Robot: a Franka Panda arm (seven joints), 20 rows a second.
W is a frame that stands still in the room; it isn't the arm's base.
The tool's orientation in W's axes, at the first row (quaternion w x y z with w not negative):
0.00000 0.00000 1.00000 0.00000
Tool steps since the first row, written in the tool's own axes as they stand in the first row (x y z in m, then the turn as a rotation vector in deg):
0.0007 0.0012 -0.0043 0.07 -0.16 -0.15
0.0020 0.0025 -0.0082 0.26 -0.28 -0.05
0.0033 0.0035 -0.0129 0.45 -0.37 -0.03
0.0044 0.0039 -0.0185 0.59 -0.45 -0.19
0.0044 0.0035 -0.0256 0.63 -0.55 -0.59
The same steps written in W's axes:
-0.0007 0.0012 0.0043 -0.07 -0.16 0.15
-0.0020 0.0025 0.0082 -0.26 -0.28 0.05
-0.0033 0.0035 0.0129 -0.45 -0.37 0.03
-0.0044 0.0039 0.0185 -0.59 -0.45 0.19
-0.0044 0.0035 0.0256 -0.63 -0.55 0.59

